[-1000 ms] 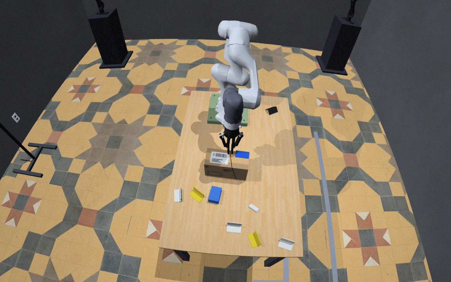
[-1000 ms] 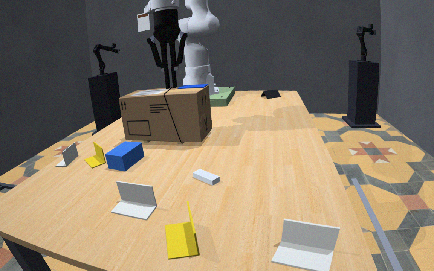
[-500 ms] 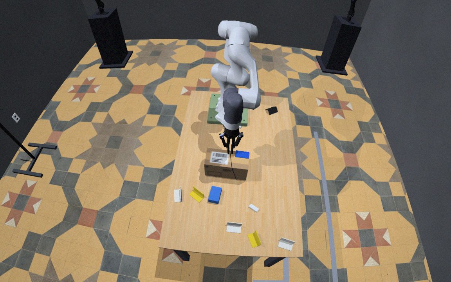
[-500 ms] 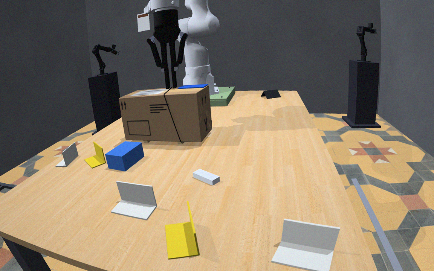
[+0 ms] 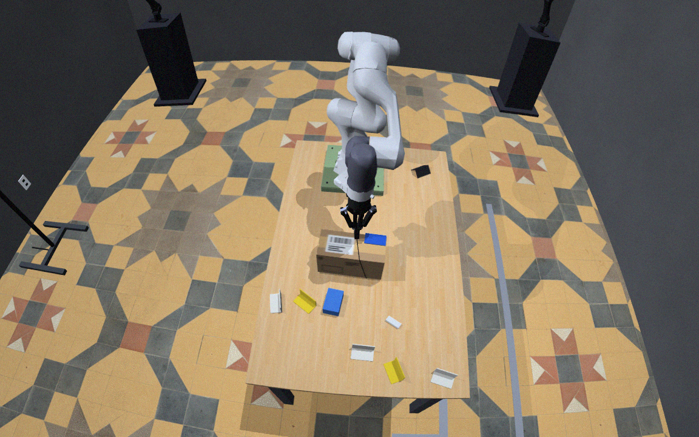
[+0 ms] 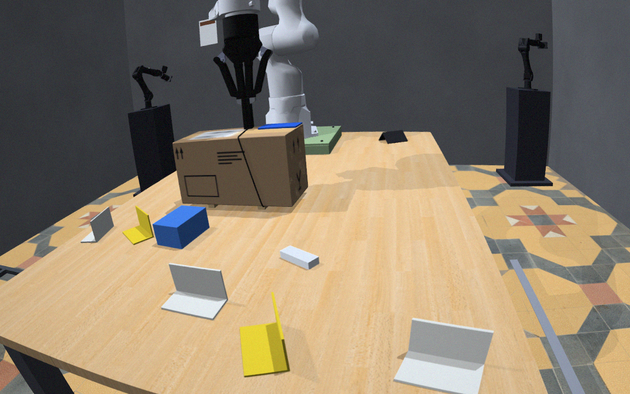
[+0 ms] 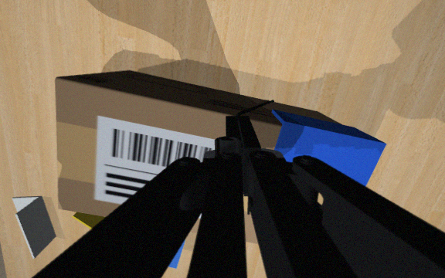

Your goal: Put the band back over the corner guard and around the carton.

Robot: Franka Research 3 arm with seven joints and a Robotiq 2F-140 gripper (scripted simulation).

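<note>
Right now my hand is 7 cm to the right of the blue corner guard and 4 cm above it. From my hand the other things lie so: brown carton (10 cm below, 4 cm ahead, 1 cm to the right); blue block (22 cm ahead, 16 cm below, 8 cm to the right); yellow angle (21 cm ahead, 18 cm to the right, 17 cm below).
</note>
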